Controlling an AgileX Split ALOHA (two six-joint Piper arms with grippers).
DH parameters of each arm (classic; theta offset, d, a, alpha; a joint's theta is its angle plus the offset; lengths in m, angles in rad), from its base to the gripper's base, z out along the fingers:
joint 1: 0 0.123 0 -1.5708
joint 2: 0.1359 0 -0.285 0
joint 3: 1.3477 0 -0.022 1.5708
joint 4: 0 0.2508 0 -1.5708
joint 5: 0 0 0.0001 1.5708
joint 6: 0 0.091 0 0
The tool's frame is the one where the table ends.
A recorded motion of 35 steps. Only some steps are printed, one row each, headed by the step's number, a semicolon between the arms.
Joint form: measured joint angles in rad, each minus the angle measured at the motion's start. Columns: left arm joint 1, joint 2, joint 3, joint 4, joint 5, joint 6; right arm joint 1, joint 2, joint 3, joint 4, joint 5, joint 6.
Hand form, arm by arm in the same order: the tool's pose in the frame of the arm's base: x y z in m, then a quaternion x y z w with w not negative. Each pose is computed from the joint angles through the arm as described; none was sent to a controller.
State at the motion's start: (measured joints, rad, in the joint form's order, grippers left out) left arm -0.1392 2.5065 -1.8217 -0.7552 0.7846 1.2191; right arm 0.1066 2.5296 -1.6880 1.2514 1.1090 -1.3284
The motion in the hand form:
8: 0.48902 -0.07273 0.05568 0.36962 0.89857 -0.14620 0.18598; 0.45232 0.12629 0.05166 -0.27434 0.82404 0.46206 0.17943
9: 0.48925 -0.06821 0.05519 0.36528 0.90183 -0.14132 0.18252; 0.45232 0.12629 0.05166 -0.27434 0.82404 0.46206 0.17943
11: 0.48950 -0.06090 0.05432 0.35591 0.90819 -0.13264 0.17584; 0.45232 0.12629 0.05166 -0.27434 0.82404 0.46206 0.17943
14: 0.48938 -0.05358 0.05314 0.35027 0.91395 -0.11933 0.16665; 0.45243 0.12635 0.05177 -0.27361 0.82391 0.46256 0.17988
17: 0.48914 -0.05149 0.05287 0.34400 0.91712 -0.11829 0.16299; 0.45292 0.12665 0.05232 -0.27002 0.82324 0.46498 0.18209
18: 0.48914 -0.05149 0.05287 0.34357 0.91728 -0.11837 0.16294; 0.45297 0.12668 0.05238 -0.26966 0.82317 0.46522 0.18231
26: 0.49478 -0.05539 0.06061 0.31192 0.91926 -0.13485 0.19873; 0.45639 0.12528 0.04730 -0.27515 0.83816 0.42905 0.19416
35: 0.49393 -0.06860 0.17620 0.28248 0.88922 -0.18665 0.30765; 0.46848 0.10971 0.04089 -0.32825 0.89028 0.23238 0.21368
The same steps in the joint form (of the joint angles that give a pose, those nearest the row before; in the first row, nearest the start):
8: 0.0619 0.0000 0.0000 0.1811 -0.0056 -0.1406; 0.0000 0.0000 0.0000 0.0022 0.0000 0.0000
9: 0.0692 0.0000 0.0000 0.1982 -0.0054 -0.1557; 0.0000 0.0000 0.0000 0.0022 0.0000 0.0000
11: 0.0805 0.0000 0.0000 0.2301 -0.0054 -0.1885; 0.0000 0.0000 0.0000 0.0022 0.0000 0.0000
14: 0.0901 0.0000 0.0000 0.2766 -0.0054 -0.2250; 0.0000 0.0000 0.0000 0.0042 0.0000 0.0000
17: 0.0934 0.0000 0.0000 0.2860 -0.0021 -0.2428; 0.0000 0.0000 0.0000 0.0140 0.0000 0.0000
18: 0.0934 0.0000 0.0000 0.2860 -0.0021 -0.2437; 0.0000 0.0000 0.0000 0.0150 0.0000 0.0000
26: 0.0934 -0.0099 0.0000 0.1944 -0.0447 -0.2371; 0.0046 0.0000 0.0000 -0.0151 -0.0764 -0.0083
35: 0.0896 -0.2308 0.0000 0.0108 0.0095 -0.2285; 0.0249 -0.0351 0.0000 -0.3436 -0.3895 0.0878

